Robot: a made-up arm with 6 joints.
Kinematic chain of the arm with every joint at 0, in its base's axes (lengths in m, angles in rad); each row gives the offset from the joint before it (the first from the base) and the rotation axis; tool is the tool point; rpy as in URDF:
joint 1: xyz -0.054 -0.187 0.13 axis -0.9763 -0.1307 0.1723
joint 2: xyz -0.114 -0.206 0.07 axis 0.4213 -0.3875 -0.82
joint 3: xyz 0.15 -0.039 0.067 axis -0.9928 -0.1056 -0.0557
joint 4: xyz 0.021 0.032 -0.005 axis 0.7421 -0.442 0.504
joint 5: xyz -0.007 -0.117 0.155 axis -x
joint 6: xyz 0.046 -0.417 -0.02 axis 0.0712 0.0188 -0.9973
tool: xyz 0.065 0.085 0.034 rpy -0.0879 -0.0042 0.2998
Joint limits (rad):
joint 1: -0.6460..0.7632
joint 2: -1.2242..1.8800
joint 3: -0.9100..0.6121
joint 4: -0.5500..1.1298
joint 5: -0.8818..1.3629
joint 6: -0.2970..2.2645
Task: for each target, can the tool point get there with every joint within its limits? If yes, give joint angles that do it. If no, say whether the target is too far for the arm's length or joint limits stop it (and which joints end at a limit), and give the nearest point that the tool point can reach.
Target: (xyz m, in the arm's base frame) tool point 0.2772 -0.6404 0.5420
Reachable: yes | joints -0.3832 -0.4648 0.1036 -0.1901 0.7203 0.2208
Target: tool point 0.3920 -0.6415 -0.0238
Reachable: yes | joints -0.0440 -0.6525 -0.7141 0.5038 0.2645 0.6748
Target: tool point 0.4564 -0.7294 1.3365
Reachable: no: too far | nearest point 0.2358 -0.5803 0.9963 | short by 0.432 m
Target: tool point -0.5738 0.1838 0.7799
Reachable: no: joint limits stop it (at a limit: joint 1, joint 3, joint 5, joint 6) | nearest point -0.4697 -0.0376 0.9641 | short by 0.306 m
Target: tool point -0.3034 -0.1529 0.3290
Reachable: no: joint limits stop it (at a limit: joint 1, joint 2, joint 3, joint 4, joint 5, joint 6) | nearest point -0.1190 0.0187 0.5212 | short by 0.317 m
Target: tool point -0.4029 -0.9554 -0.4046
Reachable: yes | joints -0.4728 1.0877 0.0341 0.9219 0.3109 2.0333
